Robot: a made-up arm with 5 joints. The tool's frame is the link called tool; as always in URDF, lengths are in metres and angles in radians.
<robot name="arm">
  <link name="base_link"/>
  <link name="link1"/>
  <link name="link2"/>
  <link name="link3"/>
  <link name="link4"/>
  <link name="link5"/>
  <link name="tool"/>
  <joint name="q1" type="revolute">
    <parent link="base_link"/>
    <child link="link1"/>
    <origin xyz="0 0 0.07" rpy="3.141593 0 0"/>
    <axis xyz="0 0 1"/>
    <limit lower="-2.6" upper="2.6"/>
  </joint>
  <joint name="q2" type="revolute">
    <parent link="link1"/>
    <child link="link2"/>
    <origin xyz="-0.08 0.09 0.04" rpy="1.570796 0 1.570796"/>
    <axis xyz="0 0 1"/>
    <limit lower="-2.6" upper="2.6"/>
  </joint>
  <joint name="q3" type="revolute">
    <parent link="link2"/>
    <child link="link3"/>
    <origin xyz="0.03 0.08 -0.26" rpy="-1.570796 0 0"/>
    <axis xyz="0 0 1"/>
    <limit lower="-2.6" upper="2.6"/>
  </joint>
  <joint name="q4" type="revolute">
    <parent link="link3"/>
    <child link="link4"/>
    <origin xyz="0.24 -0.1 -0.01" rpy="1.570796 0 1.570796"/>
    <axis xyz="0 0 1"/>
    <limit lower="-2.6" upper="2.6"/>
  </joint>
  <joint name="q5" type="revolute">
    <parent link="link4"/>
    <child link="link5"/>
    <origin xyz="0.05 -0.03 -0.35" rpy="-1.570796 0 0"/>
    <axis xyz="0 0 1"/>
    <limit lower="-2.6" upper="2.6"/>
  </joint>
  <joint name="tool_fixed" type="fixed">
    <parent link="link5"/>
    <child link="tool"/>
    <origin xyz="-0.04 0.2 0.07" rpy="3.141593 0 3.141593"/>
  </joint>
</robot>
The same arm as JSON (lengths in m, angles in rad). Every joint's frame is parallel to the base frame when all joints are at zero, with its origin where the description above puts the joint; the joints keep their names.
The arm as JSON. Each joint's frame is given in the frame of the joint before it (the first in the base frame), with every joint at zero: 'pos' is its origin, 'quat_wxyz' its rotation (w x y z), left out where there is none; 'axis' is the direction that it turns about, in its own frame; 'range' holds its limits. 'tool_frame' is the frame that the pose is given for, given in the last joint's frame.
{"length_unit": "m", "angle_unit": "rad", "joints": [{"joint": "q1", "pos": [0.0, 0.0, 0.07], "axis": "-z", "range": [-2.6, 2.6]}, {"joint": "q2", "pos": [-0.08, -0.09, -0.04], "axis": "+x", "range": [-2.6, 2.6]}, {"joint": "q3", "pos": [-0.26, -0.03, -0.08], "axis": "-z", "range": [-2.6, 2.6]}, {"joint": "q4", "pos": [0.1, -0.24, 0.01], "axis": "-y", "range": [-2.6, 2.6]}, {"joint": "q5", "pos": [-0.05, 0.35, 0.03], "axis": "-z", "range": [-2.6, 2.6]}], "tool_frame": {"pos": [0.04, 0.2, -0.07], "quat_wxyz": [1.0, 0.0, 0.0, 0.0]}}
